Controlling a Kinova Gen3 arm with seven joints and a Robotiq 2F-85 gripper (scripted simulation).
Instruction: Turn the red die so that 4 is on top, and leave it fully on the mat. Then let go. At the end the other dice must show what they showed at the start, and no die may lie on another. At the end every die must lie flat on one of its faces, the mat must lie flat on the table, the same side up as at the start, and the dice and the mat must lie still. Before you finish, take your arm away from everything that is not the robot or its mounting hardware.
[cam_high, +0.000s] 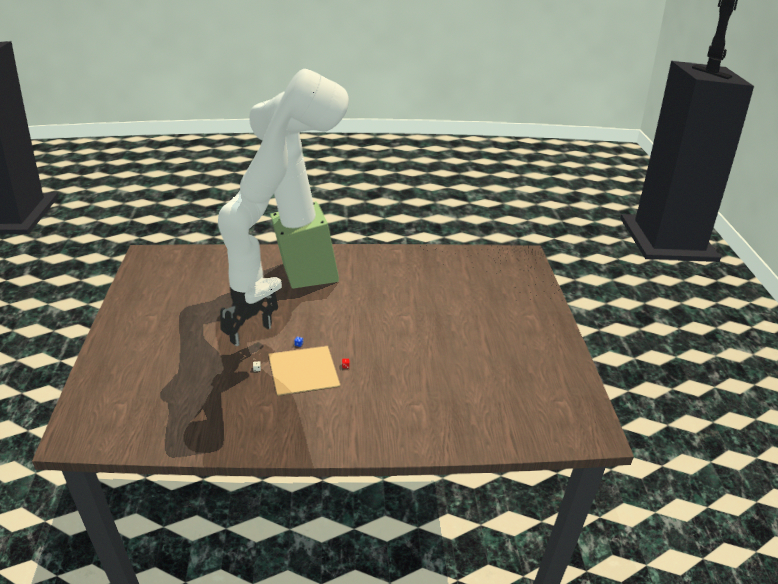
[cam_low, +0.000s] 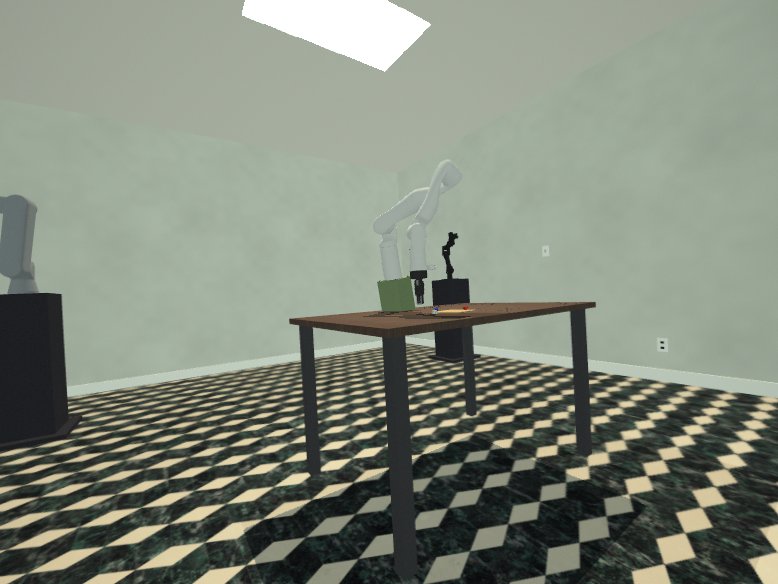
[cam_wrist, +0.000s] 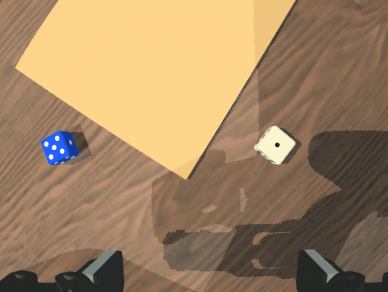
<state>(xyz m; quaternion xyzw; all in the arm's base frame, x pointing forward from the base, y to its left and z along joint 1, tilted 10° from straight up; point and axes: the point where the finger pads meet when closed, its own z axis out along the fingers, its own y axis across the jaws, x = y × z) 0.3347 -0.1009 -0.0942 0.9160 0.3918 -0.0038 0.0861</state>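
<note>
Right now the blue die is 110 mm to the left of my hand, 40 mm below it and 20 mm behind it. From my hand the other things lie so: mat 120 mm to the left, 70 mm ahead, 40 mm below; white die 70 mm ahead, 40 mm below, 20 mm to the left; red die 220 mm to the left, 50 mm ahead, 40 mm below.
</note>
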